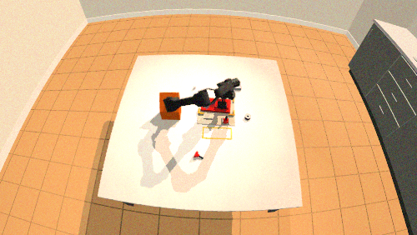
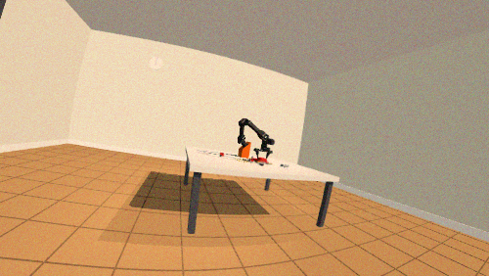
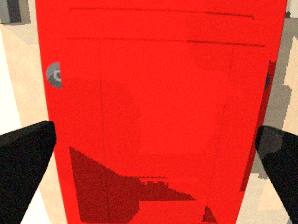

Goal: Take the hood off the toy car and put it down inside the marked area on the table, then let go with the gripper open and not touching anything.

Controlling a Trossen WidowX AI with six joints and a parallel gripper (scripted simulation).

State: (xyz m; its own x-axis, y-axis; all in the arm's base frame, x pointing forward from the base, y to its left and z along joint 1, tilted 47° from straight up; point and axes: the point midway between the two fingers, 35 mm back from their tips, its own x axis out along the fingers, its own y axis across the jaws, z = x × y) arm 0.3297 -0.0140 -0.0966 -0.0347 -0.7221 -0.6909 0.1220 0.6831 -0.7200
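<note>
Now: gripper tip right at the red hood. Round my gripper tip: loose wheel (18 cm ahead, 9 cm to the right, 3 cm below).
</note>
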